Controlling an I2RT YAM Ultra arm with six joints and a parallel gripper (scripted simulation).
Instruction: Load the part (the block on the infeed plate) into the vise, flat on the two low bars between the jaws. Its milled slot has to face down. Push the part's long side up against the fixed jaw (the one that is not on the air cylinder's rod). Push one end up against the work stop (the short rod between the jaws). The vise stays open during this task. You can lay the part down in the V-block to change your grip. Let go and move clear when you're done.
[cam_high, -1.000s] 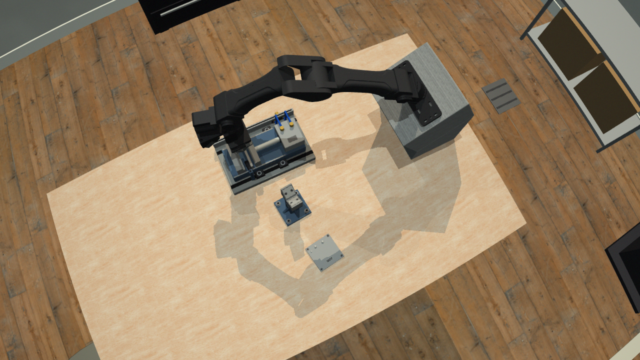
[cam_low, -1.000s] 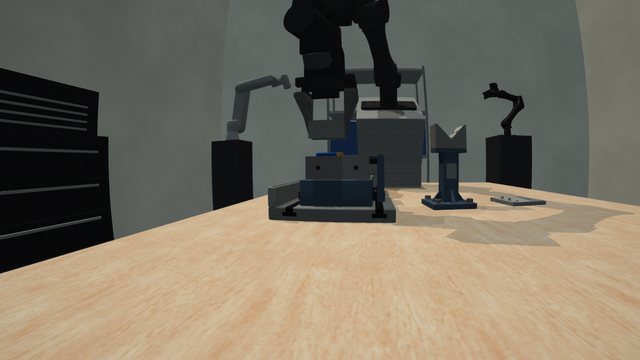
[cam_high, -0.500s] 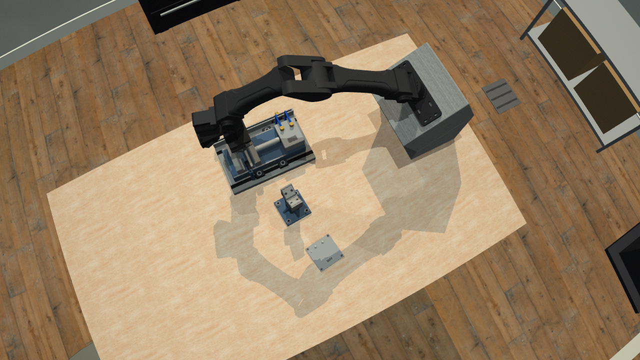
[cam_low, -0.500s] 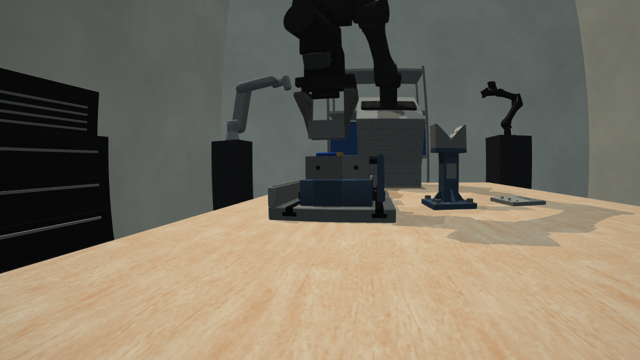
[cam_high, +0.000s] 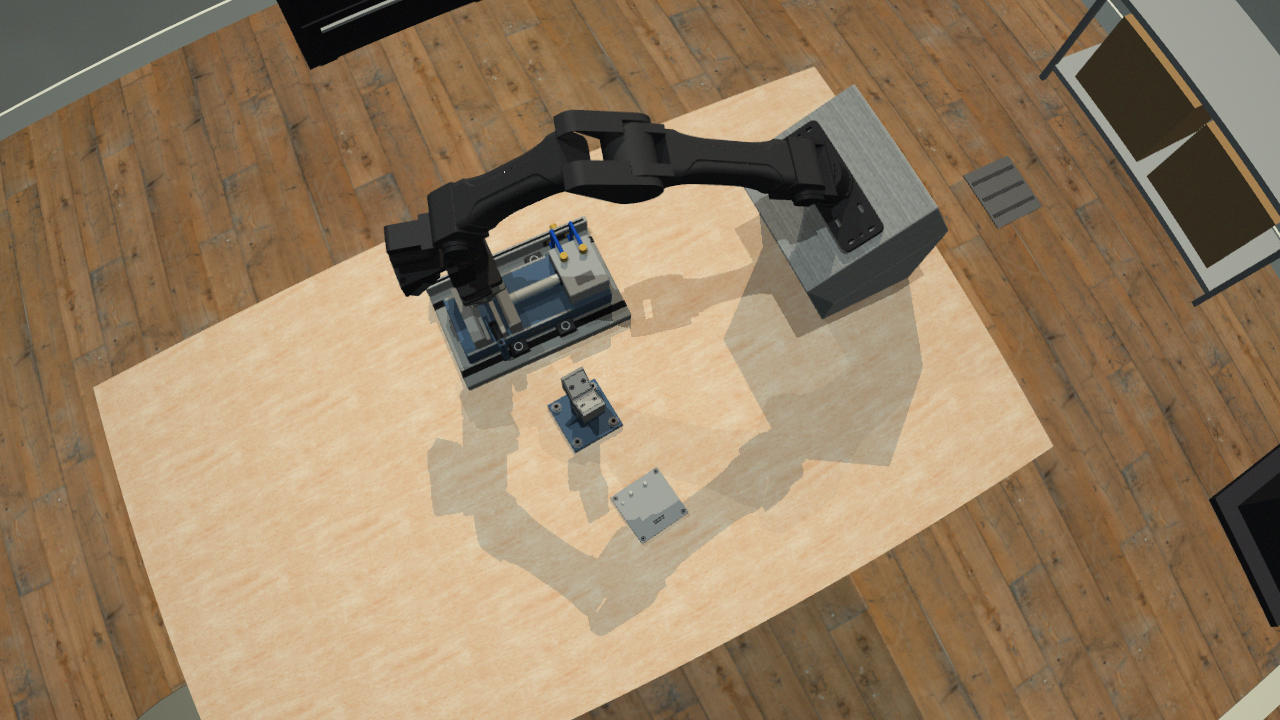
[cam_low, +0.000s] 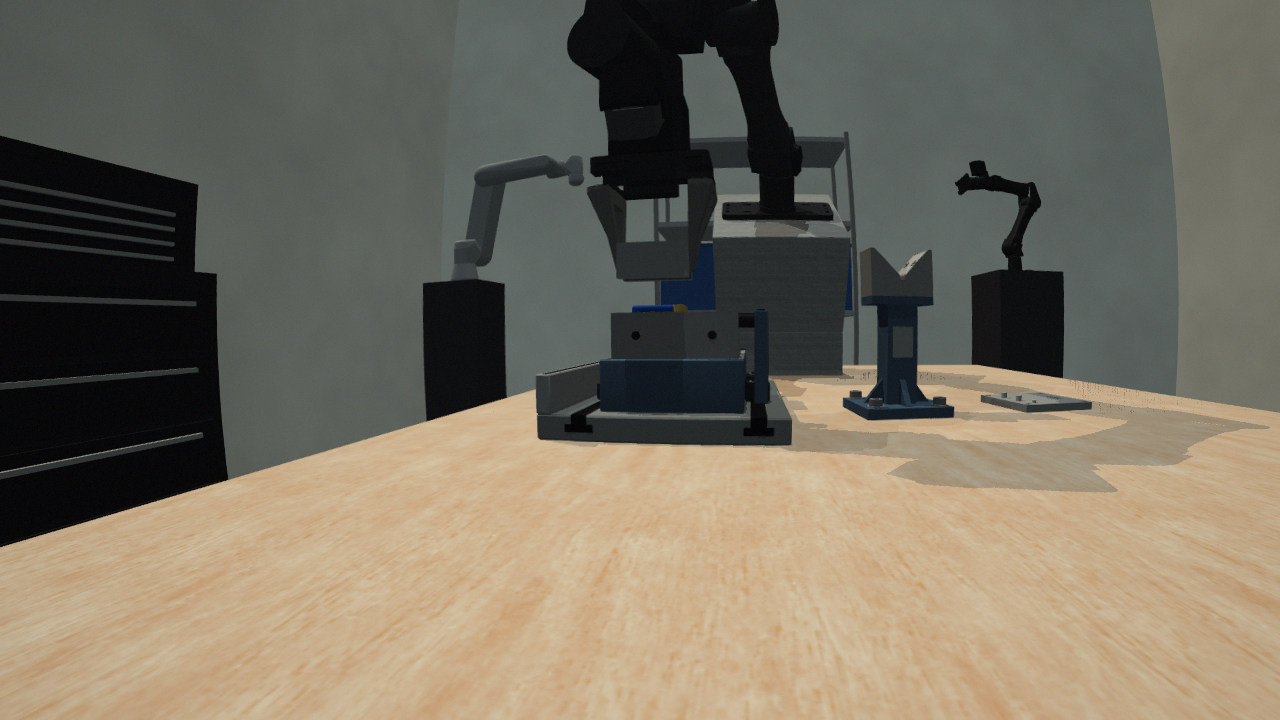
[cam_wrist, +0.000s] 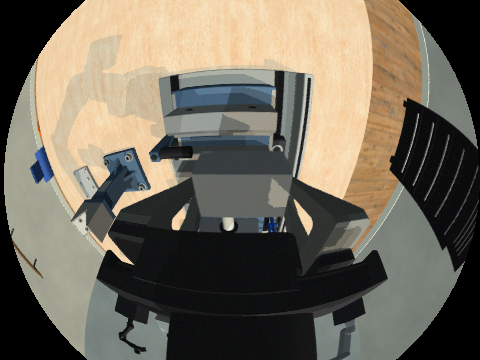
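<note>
Now: hand 10 mm above the part. Round my hand: work stop rod (70 mm to the left, 50 mm below); then fixed jaw (30 mm ahead, 20 mm to the left, 60 mm below); then vise (70 mm behind, 20 mm to the left, 100 mm below).
</note>
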